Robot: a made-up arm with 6 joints.
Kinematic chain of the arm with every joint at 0, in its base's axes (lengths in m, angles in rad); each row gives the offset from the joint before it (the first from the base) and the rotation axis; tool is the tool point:
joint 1: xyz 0 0 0.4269 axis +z
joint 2: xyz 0 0 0 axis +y
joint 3: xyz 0 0 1.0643 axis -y
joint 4: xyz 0 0 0 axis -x
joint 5: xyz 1.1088 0 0 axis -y
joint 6: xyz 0 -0.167 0 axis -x
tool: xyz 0 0 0
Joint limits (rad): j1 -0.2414..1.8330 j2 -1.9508..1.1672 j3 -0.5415..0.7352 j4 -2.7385..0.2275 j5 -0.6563..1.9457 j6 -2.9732..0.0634
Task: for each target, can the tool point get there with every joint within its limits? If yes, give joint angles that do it. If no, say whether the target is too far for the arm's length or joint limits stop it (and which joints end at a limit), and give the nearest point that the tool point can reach.
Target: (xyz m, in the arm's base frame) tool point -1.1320 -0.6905 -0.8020
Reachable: no: joint limits stop it (at a limit: joint 2, joint 3, joint 4) | nearest point -1.7136 -1.0453 0.4862 | short by 1.457 m
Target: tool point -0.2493 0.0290 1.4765
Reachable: yes | joints 0.3448 -1.3092 -0.4305 -2.3025 1.6186 -0.5208
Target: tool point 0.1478 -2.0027 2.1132
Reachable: no: too far | nearest point 0.1132 -1.5337 1.7183 | short by 0.614 m
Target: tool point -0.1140 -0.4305 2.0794
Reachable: yes | joints 1.6184 -0.9400 0.3186 -2.5058 1.4903 -2.3311
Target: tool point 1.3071 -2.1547 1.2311
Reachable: no: too far | nearest point 0.6495 -1.7923 1.0581 | short by 0.771 m
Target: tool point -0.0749 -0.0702 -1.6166
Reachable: no: joint limits stop it (at a limit: joint 1, joint 2, joint 3) | nearest point -0.1930 0.6340 -0.2306 | short by 1.559 m
